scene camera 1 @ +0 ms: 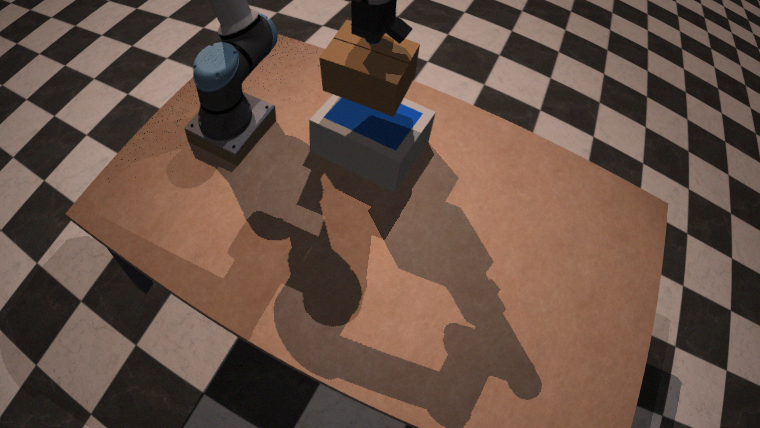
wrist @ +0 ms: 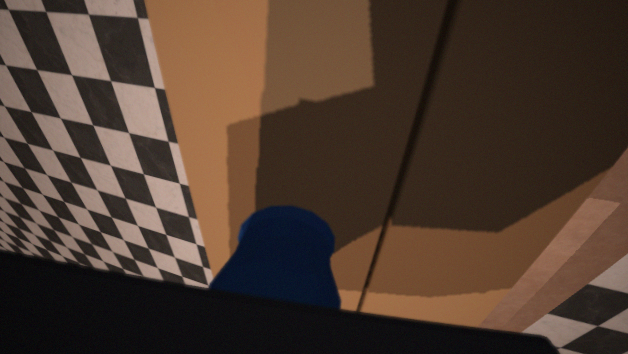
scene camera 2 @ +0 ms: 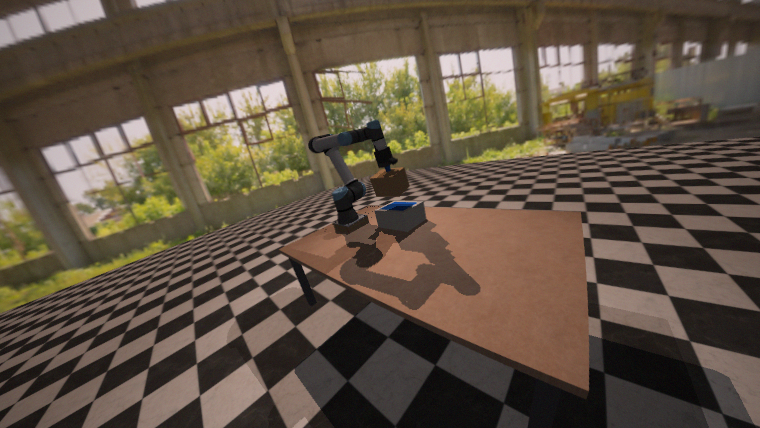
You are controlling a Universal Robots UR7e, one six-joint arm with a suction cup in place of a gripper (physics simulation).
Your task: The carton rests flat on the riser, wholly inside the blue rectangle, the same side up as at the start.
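Places are measured from the arm's base along level axes (x ahead, y left, z up), in millimetres.
Pixels of known places: hand, tool point: [wrist: 291, 221] [scene camera 2: 389, 172]; arm's base, link origin: [scene camera 1: 225, 118] [scene camera 2: 348, 219].
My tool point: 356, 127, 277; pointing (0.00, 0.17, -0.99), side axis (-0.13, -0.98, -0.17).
For each thing: its middle in the pictures, then the offset to it from my tool point, as dx, dy, dz. Level surfaces: height alone.
- brown carton, body centre: [wrist: 353, 159] [scene camera 1: 369, 67] [scene camera 2: 389, 182] +5, -21, -60
- grey riser, body centre: [scene camera 1: 371, 130] [scene camera 2: 400, 214] +26, -13, -278
- blue rectangle, body centre: [scene camera 1: 373, 114] [scene camera 2: 398, 205] +26, -13, -218
- wooden table, surface height: dz -337
The brown carton [scene camera 1: 357, 78] [scene camera 2: 389, 183] [wrist: 320, 165] hangs in the air above the riser, its seamed face up, with a gap between its underside and the riser's top. My suction gripper [scene camera 1: 373, 40] [scene camera 2: 388, 169] [wrist: 286, 250] is on the carton's top face and holds it; the blue cup touches the face beside the dark seam. The grey riser [scene camera 1: 353, 155] [scene camera 2: 399, 219] stands on the table below the carton. The blue rectangle [scene camera 1: 340, 114] [scene camera 2: 399, 206] lies on the riser's top, partly in shadow and partly hidden behind the carton in the first scene view.
The wooden table [scene camera 1: 574, 212] [scene camera 2: 531, 265] carries the riser and the arm's base [scene camera 1: 234, 140] [scene camera 2: 351, 224], which stands to the left of the riser. Shadows of the arm and carton fall across the table. Checkered floor [scene camera 1: 707, 159] surrounds it.
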